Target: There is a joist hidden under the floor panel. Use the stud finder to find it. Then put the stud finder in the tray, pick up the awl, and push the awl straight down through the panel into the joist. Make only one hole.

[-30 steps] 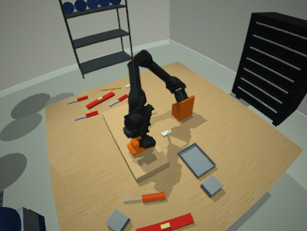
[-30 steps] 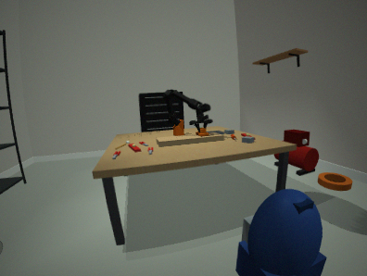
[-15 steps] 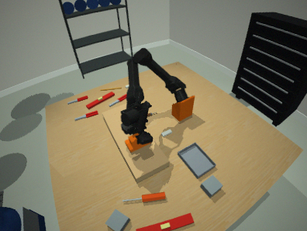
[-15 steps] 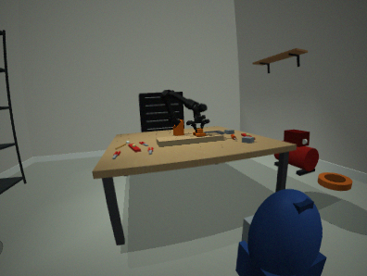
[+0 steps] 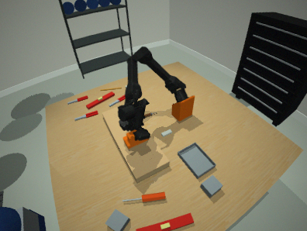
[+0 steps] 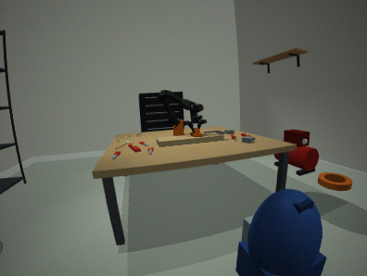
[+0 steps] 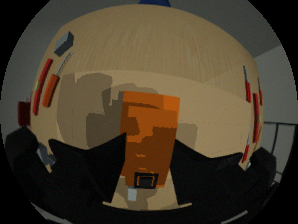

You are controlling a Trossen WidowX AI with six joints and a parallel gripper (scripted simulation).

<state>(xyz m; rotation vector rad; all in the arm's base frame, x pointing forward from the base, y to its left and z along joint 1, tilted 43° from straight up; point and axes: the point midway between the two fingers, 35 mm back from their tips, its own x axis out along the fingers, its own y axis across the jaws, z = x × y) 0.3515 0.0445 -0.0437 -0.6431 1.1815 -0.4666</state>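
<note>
Right now my gripper tip is 4 cm past the indicator window and 3 cm below it. Round my gripper tip: orange stud finder (2 cm behind, 2 cm above); then grey tray (22 cm behind, 25 cm to the left, 5 cm below); then awl (18 cm behind, 17 cm to the right, 6 cm below).
</note>
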